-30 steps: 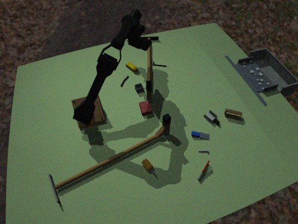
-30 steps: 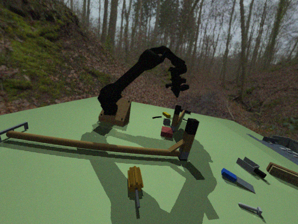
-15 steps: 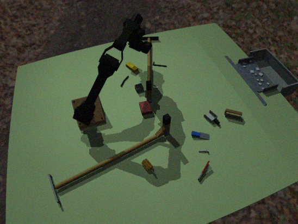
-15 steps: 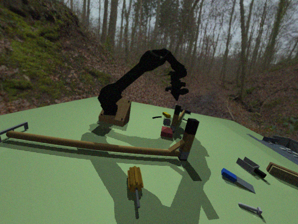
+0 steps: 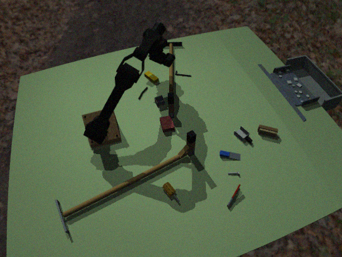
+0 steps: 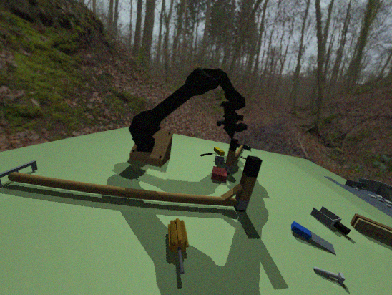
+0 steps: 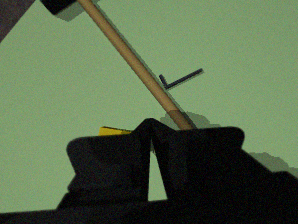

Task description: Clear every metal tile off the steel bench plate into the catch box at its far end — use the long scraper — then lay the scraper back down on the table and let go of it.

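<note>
The long wooden scraper is 5 cm ahead of my gripper tip, 4 cm below it and 1 cm to the right of it. Also, from my gripper tip: black hex key 10 cm below, 10 cm ahead, 1 cm to the right; yellow block 9 cm below, 5 cm behind, 3 cm to the left; small grey box 17 cm to the right, 10 cm below, 8 cm behind.
</note>
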